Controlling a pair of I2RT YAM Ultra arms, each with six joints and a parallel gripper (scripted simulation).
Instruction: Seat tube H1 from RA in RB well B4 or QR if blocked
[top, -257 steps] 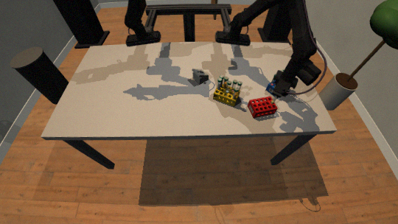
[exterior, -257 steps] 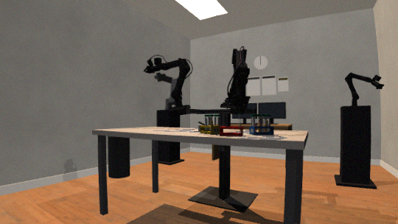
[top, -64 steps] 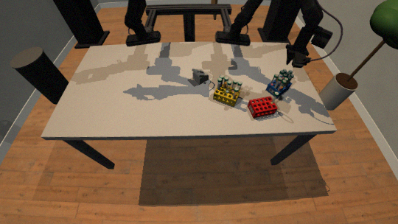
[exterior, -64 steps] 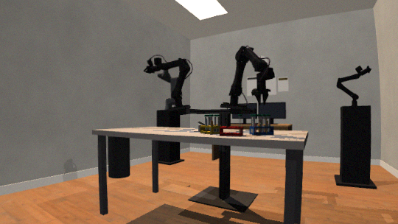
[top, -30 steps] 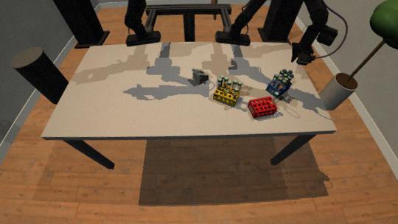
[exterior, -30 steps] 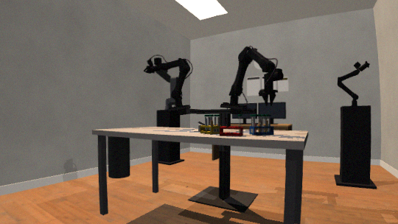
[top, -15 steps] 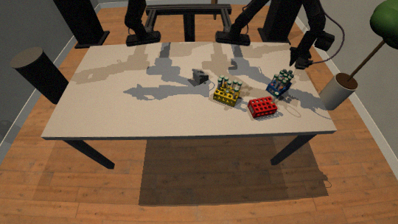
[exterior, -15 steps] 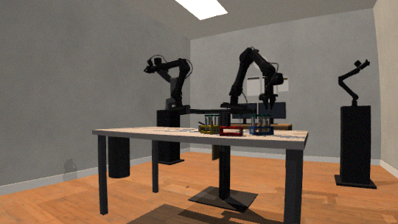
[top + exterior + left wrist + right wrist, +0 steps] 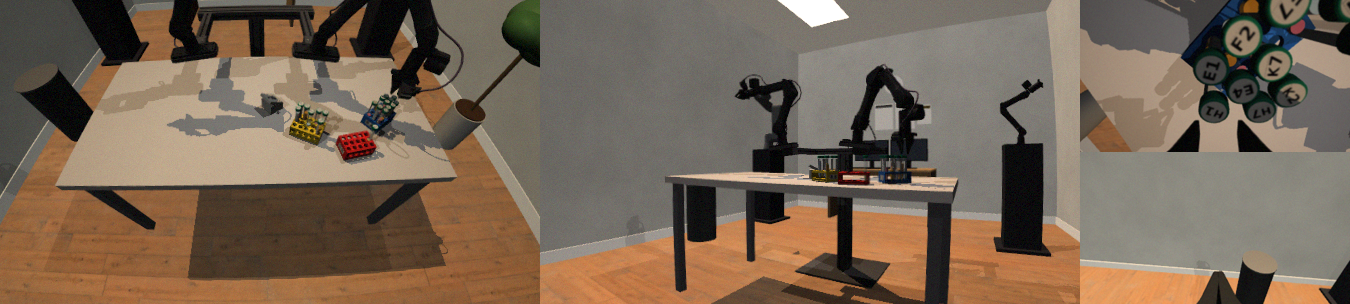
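Note:
Now: left hand 1 cm short of the tube and 7 cm above it. The rest, counted from my left hand: blue rack RA: 4 cm ahead, 4 cm to the right, 11 cm below; then red rack QR: 19 cm ahead, 18 cm to the right, 11 cm below; then yellow rack RB: 10 cm ahead, 37 cm to the right, 11 cm below.

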